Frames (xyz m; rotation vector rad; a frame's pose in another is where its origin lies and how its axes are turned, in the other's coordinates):
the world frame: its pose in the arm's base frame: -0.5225 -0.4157 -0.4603 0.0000 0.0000 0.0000
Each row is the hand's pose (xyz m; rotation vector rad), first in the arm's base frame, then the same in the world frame.
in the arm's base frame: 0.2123 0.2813 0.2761 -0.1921 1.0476 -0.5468
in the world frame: 0.7348 0.6970 0.7364 -0.1921 1.0476 -0.5468
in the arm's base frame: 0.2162 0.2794 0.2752 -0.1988 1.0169 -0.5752
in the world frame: 0.7387 0.6951 0.7355 -0.1988 1.0169 -0.5752
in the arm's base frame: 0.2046 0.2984 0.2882 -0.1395 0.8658 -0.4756
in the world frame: 0.7271 0.7141 0.7485 -0.1395 0.8658 -0.4756
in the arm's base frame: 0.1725 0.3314 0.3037 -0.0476 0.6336 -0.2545
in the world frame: 0.6950 0.7471 0.7640 -0.0476 0.6336 -0.2545
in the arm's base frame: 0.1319 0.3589 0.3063 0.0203 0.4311 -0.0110
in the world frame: 0.6544 0.7746 0.7666 0.0203 0.4311 -0.0110
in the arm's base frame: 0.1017 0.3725 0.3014 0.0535 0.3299 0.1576
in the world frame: 0.6242 0.7882 0.7617 0.0535 0.3299 0.1576
